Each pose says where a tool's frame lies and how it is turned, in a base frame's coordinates. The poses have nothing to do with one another.
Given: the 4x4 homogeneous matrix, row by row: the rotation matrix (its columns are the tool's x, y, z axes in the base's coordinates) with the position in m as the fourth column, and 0 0 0 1 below. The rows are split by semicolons.
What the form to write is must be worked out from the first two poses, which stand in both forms.
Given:
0.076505, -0.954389, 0.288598, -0.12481; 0.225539, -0.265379, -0.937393, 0.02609; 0.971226, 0.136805, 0.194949, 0.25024; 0, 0, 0, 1
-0.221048, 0.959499, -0.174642, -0.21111; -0.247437, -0.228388, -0.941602, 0.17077; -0.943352, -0.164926, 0.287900, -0.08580; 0, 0, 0, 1
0.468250, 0.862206, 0.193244, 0.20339; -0.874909, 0.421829, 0.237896, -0.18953; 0.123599, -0.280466, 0.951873, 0.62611; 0, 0, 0, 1
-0.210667, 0.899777, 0.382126, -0.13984; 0.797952, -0.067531, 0.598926, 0.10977; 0.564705, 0.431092, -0.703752, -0.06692; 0, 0, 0, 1
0.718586, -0.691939, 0.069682, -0.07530; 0.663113, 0.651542, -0.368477, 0.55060; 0.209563, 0.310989, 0.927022, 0.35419; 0, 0, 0, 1
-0.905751, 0.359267, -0.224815, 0.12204; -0.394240, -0.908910, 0.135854, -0.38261; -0.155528, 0.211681, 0.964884, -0.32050; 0, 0, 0, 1
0.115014, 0.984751, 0.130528, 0.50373; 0.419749, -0.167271, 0.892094, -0.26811; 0.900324, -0.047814, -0.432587, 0.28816; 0, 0, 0, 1
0.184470, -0.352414, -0.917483, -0.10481; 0.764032, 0.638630, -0.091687, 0.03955; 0.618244, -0.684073, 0.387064, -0.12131; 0, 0, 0, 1
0.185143, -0.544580, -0.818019, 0.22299; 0.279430, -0.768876, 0.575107, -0.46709; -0.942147, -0.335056, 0.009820, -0.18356; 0, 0, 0, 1
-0.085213, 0.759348, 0.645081, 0.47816; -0.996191, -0.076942, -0.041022, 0.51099; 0.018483, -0.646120, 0.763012, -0.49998; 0, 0, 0, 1
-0.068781, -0.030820, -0.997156, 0.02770; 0.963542, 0.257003, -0.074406, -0.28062; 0.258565, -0.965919, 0.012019, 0.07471; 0, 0, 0, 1
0.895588, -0.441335, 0.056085, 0.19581; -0.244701, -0.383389, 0.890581, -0.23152; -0.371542, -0.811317, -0.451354, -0.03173; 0, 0, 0, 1
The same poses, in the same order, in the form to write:
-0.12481, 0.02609, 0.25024, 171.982, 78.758, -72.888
-0.21111, 0.17077, -0.08580, -9.917, 73.268, -100.507
0.20339, -0.18953, 0.62611, -113.783, 17.848, 50.913
-0.13984, 0.10977, -0.06692, 142.642, 134.729, 57.461
-0.07530, 0.55060, 0.35419, 123.974, 22.025, -79.291
0.12204, -0.38261, -0.32050, 53.694, 15.229, 148.856
0.50373, -0.26811, 0.28816, -176.960, 115.632, 81.676
-0.10481, 0.03955, -0.12131, -132.106, 67.228, -174.293
0.22299, -0.46709, -0.18356, -19.577, 89.437, 144.891
0.47816, 0.51099, -0.49998, -91.639, 40.270, -3.639
0.02770, -0.28062, 0.07471, -104.986, 89.311, -175.733
0.19581, -0.23152, -0.03173, -65.395, 116.831, 86.397

